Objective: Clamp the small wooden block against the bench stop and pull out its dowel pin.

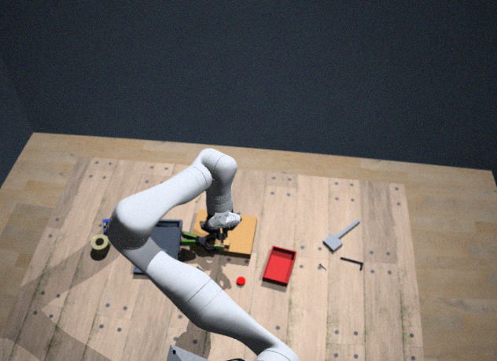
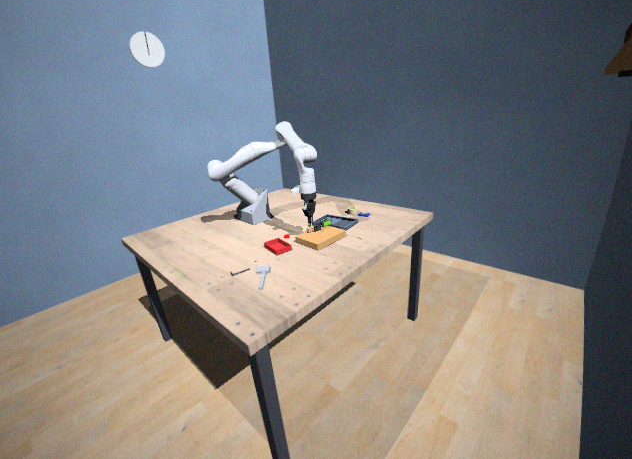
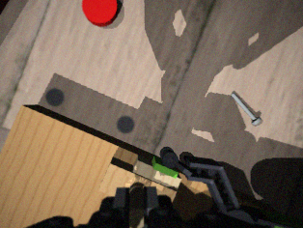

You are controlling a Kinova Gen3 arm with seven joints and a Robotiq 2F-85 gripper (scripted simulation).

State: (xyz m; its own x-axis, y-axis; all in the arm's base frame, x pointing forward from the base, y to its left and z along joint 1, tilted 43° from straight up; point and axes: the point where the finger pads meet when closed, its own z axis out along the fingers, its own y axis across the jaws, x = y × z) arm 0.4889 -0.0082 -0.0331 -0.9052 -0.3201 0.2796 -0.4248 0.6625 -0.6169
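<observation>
Right now the dowel pin is 2 cm below my hand. The rest, counted from my hand: bench board (7 cm below, 5 cm ahead, 1 cm to the left); wooden block (5 cm below); red disc (10 cm behind, 9 cm below, 8 cm to the right).
</observation>
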